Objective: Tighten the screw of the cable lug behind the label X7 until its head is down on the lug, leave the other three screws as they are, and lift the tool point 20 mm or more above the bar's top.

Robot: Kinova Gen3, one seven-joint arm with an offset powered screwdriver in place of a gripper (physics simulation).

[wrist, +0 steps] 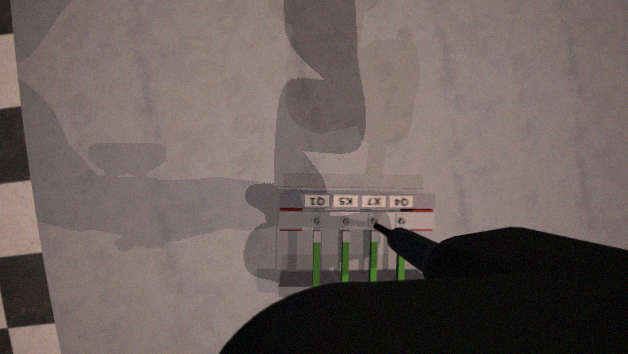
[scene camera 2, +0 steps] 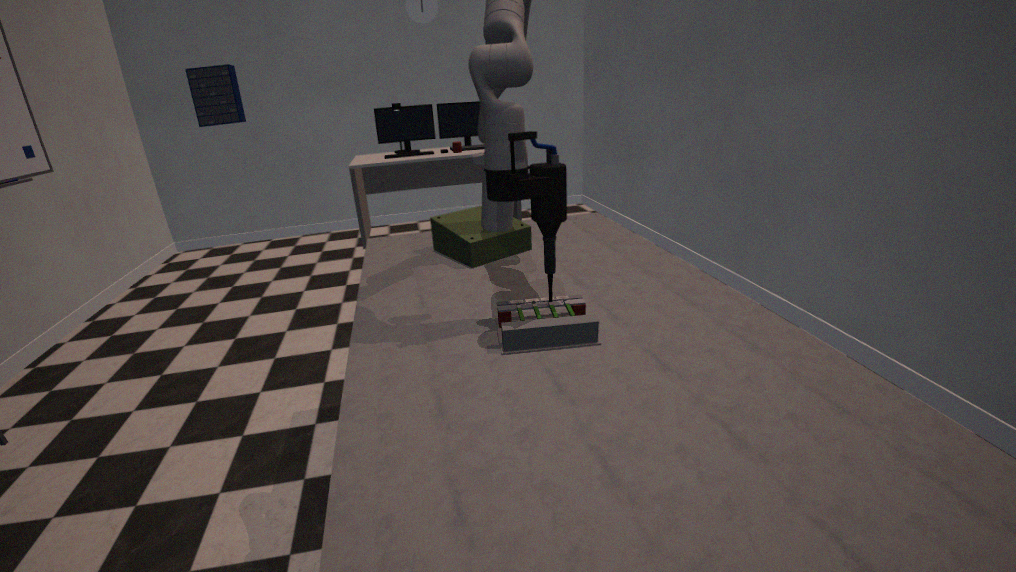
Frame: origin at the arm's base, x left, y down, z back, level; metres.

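Seen in the pictures: hand, its tool point: [wrist: 376, 225] [scene camera 2: 550, 302]; arm's base, origin of its link: [scene camera 2: 496, 225].
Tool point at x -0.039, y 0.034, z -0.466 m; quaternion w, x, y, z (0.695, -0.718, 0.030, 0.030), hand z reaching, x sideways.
Offsets run from my tool point to a thing's top centre. "spot": to the spot under its first point.
The powered screwdriver [scene camera 2: 549, 299] [wrist: 376, 225] points down, its thin tip at the X7 screw @(dx -0.001, dy -0.002, dz +0.005 m) [wrist: 373, 220]; the tip partly covers that screw in the wrist view. Whether it touches, and how high the head stands off the lug, I cannot tell. The X7 label @(dx +0.004, dy +0.005, dz +0.026 m) [wrist: 373, 201] stands beside it, upside down. The other screws, at Q1 @(dx -0.063, dy -0.002, dz +0.020 m) [wrist: 317, 220], K5 @(dx -0.032, dy -0.003, dz +0.012 m) [wrist: 346, 221] and Q4 @(dx +0.030, dy -0.002, dz -0.002 m) [wrist: 401, 221], show round heads along the pale bar @(spot: dx -0.091, dy +0.006, dz +0.026 m) [wrist: 290, 220]. Green cables @(spot: dx -0.073, dy -0.002, dz -0.022 m) [wrist: 316, 260] run from the lugs; the Q4 cable is partly hidden by the tool. The tool has no fingers.
The terminal unit's grey front panel @(spot: dx -0.041, dy +0.015, dz -0.090 m) [scene camera 2: 550, 333] faces scene camera 2, with dark red blocks @(spot: dx -0.095, dy +0.019, dz +0.014 m) [scene camera 2: 504, 316] at its ends. The arm stands on a green base [scene camera 2: 469, 245] behind it. A desk [scene camera 2: 419, 177] with monitors is at the back, and a wall [scene camera 2: 817, 177] is on the right.
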